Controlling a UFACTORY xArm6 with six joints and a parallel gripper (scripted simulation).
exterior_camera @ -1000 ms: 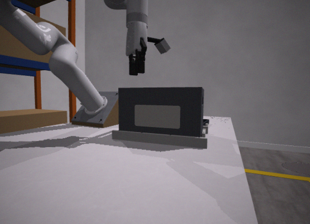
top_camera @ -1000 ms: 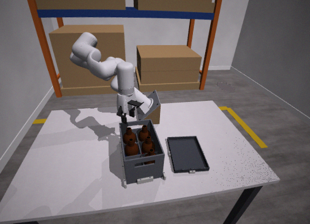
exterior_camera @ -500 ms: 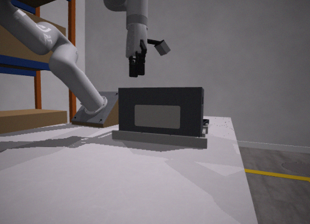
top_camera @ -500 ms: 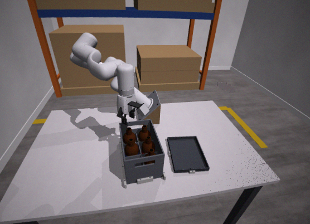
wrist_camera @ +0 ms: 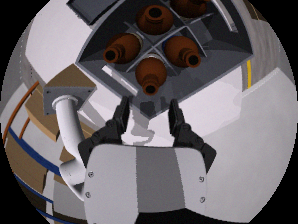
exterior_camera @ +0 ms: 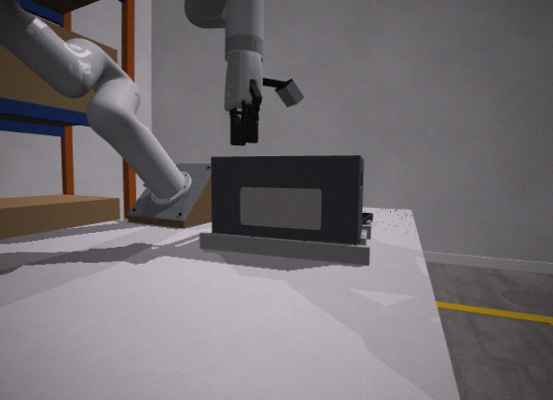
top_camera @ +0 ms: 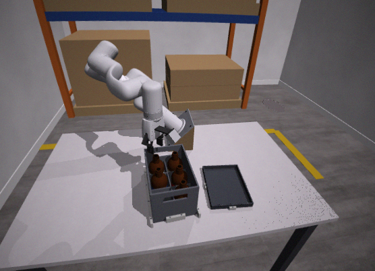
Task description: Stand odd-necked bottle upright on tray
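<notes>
The glass bottle lies 130 mm below my hand, 90 mm to the left of it and 10 mm behind it. Round my hand: dark grey crate: 140 mm below, 90 mm ahead, 50 mm to the left; then dark tray: 330 mm to the left, 210 mm below, 70 mm ahead.
</notes>
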